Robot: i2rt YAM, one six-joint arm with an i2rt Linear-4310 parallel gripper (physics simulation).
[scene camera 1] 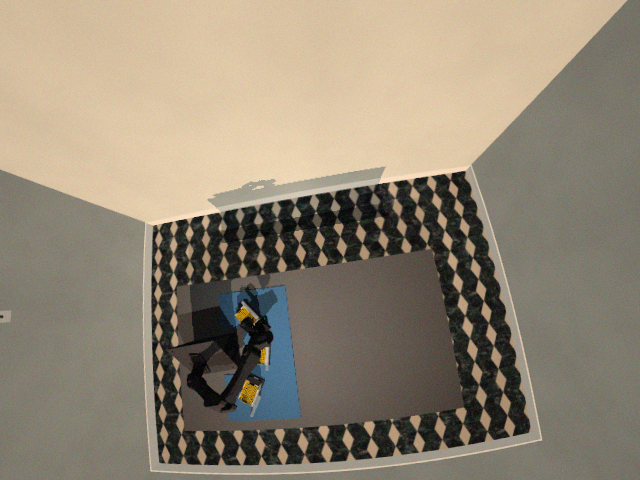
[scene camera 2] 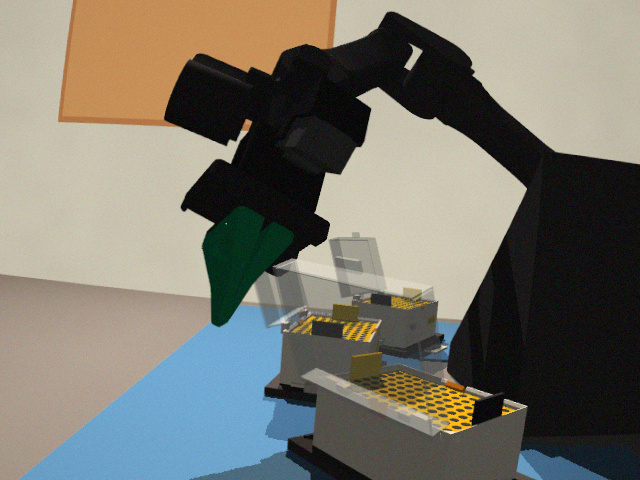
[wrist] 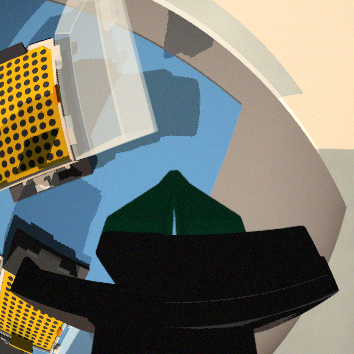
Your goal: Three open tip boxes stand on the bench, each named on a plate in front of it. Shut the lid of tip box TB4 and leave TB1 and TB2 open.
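Places are measured from the arm's base along level axes (x ahead, y left, z up), in metres.
Where they show: gripper, between the fingertips: (scene camera 1: 266, 315) (scene camera 2: 218, 323) (wrist: 173, 177); arm's base, origin of its link: (scene camera 1: 200, 362) (scene camera 2: 631, 288).
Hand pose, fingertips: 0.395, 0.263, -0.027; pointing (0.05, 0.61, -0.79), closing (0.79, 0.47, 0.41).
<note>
Each offset is from my fingertips to the centre of the thing, as dx, dy, dz. "spot": to the spot under its first point. Level surfaces: height alone.
TB4's box {-0.141, -0.014, -0.033} (scene camera 1: 244, 314) (scene camera 2: 413, 449) (wrist: 30, 110), grey with a yellow tip rack, is nearest in scene camera 2 and upper left in the wrist view. Its clear lid {spot: -0.072, +0.042, +0.044} (scene camera 2: 320, 277) (wrist: 107, 75) stands open on the side away from the arm's base. My gripper (scene camera 1: 264, 320) (scene camera 2: 221, 314) (wrist: 173, 177) is shut and empty, beyond the lid's outer side and apart from it in the wrist view. The middle box {-0.062, -0.217, -0.033} (scene camera 1: 264, 355) (scene camera 2: 328, 356) (wrist: 30, 312) and the far box (scene camera 1: 249, 392) (scene camera 2: 408, 328) also have raised lids. The name plates are not readable.
The boxes stand on a blue mat {dz -0.097} (scene camera 1: 281, 382) (scene camera 2: 129, 413) (wrist: 200, 160) on a grey-brown bench {dz -0.100} (scene camera 1: 372, 335). The black arm reaches over the middle box from its base (scene camera 2: 578, 310). The far box's raised lid {spot: -0.061, -0.480, +0.017} (scene camera 2: 356, 258) stands behind TB4's lid in scene camera 2.
</note>
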